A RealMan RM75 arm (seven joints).
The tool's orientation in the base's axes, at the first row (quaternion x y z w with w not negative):
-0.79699 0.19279 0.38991 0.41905
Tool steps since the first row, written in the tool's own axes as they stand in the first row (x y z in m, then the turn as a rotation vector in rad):
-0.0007 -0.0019 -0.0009 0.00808 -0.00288 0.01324
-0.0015 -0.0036 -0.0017 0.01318 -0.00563 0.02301
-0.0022 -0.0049 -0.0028 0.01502 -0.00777 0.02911
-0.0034 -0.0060 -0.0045 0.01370 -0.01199 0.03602
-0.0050 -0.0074 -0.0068 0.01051 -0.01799 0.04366
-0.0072 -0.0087 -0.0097 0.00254 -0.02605 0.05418
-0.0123 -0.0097 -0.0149 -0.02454 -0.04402 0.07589
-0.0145 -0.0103 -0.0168 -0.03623 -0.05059 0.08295
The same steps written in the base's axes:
0.0012 0.0003 0.0018 0.00076 0.01265 -0.00940
0.0021 0.0006 0.0036 0.00118 0.02232 -0.01534
0.0030 0.0005 0.0052 0.00087 0.02858 -0.01778
0.0038 -0.0003 0.0073 -0.00045 0.03663 -0.01694
0.0047 -0.0014 0.0101 -0.00214 0.04627 -0.01397
0.0055 -0.0031 0.0135 -0.00682 0.05935 -0.00718
0.0054 -0.0069 0.0198 -0.02225 0.08691 0.01584
0.0052 -0.0081 0.0225 -0.02859 0.09623 0.02596

